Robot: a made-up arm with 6 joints.
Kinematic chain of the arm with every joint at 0, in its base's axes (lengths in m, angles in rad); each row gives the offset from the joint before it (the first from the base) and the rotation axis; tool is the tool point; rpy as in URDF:
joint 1: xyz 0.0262 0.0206 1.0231 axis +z
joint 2: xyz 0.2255 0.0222 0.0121 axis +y
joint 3: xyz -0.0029 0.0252 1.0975 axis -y
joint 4: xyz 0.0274 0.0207 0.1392 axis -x
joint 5: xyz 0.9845 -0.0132 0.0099 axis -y
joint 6: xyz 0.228 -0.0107 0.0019 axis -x
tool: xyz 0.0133 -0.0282 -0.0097 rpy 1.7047 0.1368 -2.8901
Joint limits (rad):
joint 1: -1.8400..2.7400
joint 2: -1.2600..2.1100
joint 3: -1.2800..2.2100
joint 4: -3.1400..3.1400
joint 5: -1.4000..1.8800
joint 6: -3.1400..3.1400
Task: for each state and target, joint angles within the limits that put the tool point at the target. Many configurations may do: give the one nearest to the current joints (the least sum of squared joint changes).
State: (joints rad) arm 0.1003 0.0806 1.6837 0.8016 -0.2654 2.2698
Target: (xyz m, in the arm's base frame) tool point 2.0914 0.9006 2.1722
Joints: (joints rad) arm 0.3908 0.8783 1.1395 0.7788 -0.3528 2.2862
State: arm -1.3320 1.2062 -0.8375 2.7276 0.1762 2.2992
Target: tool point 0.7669 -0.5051 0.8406
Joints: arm -0.7732 0.4187 -0.9834 2.6729 0.4228 2.2773
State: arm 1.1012 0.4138 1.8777 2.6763 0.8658 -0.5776
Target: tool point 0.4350 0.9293 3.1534
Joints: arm 0.9597 0.5020 1.8882 2.6988 0.9110 -0.5770
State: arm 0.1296 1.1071 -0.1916 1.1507 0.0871 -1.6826
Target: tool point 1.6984 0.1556 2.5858
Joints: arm 0.0333 0.2656 0.5399 1.1429 0.1351 -1.6690
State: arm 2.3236 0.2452 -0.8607 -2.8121 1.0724 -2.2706
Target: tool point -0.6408 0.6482 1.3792
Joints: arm 2.3921 -0.1334 -0.7910 -2.8215 1.1683 -2.2806
